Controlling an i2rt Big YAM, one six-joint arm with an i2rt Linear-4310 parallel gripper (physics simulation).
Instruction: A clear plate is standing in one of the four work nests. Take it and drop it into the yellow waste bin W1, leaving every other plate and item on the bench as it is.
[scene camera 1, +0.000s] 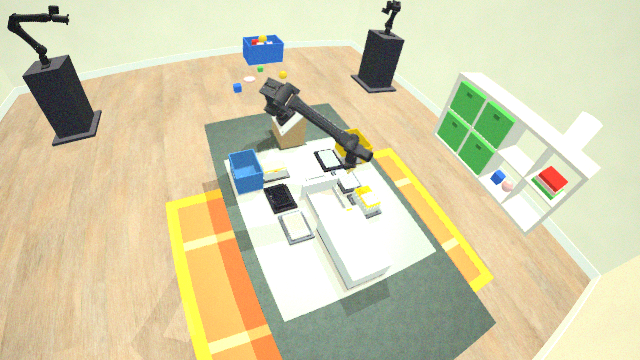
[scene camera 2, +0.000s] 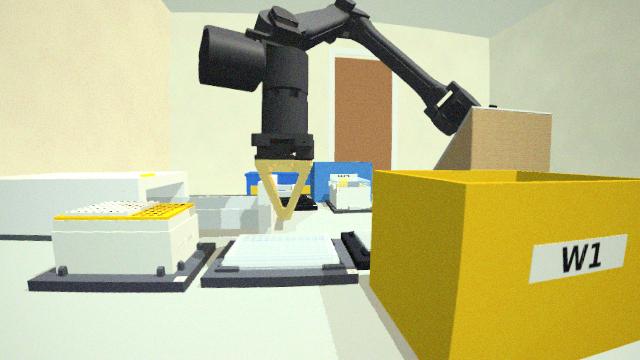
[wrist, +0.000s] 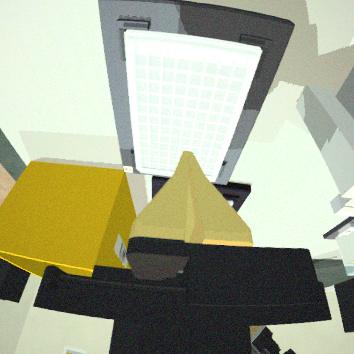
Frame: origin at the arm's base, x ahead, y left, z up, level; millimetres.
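Seen in the pictures: gripper, between the fingertips: (scene camera 1: 347, 173) (scene camera 2: 284, 219) (wrist: 186, 156); arm's base, origin of its link: (scene camera 1: 286, 116) (scene camera 2: 484, 150).
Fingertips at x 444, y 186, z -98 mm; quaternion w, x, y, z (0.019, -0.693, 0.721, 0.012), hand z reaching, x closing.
Offsets run from my fingertips to a thing's top centre.
A clear gridded plate {6 mm left, 2 mm ahead, 29 mm down} (scene camera 1: 348, 180) (scene camera 2: 282, 251) (wrist: 175, 100) lies flat in a dark grey nest {6 mm left, 2 mm ahead, 37 mm down} (scene camera 2: 280, 279) (wrist: 112, 75). My gripper (scene camera 2: 285, 218) (wrist: 186, 156) is shut with its yellow fingers together and nothing between them. It points down above the plate, and a gap shows between the fingertips and the plate in scene camera 2. In the wrist view the fingertips overlap the near end of the plate. The yellow bin W1 {137 mm left, 177 mm back, 65 mm up} (scene camera 1: 356, 133) (scene camera 2: 415, 250) (wrist: 65, 215) stands beside that nest. Its inside is mostly hidden.
A white rack with a yellow top {13 mm left, 181 mm ahead, 21 mm up} (scene camera 1: 368, 198) (scene camera 2: 120, 245) stands in the neighbouring nest. A black-framed plate {21 mm right, 168 mm back, 35 mm down} (scene camera 1: 328, 159) lies near the bin. A white machine {183 mm right, 389 mm ahead, 51 mm up} (scene camera 1: 355, 250) (scene camera 2: 70, 200), a black plate {374 mm right, 5 mm ahead, 29 mm down} (scene camera 1: 280, 198), a white plate {364 mm right, 186 mm ahead, 29 mm down} (scene camera 1: 296, 226) and a blue bin {500 mm right, 170 mm back, 65 mm up} (scene camera 1: 246, 172) stand further off.
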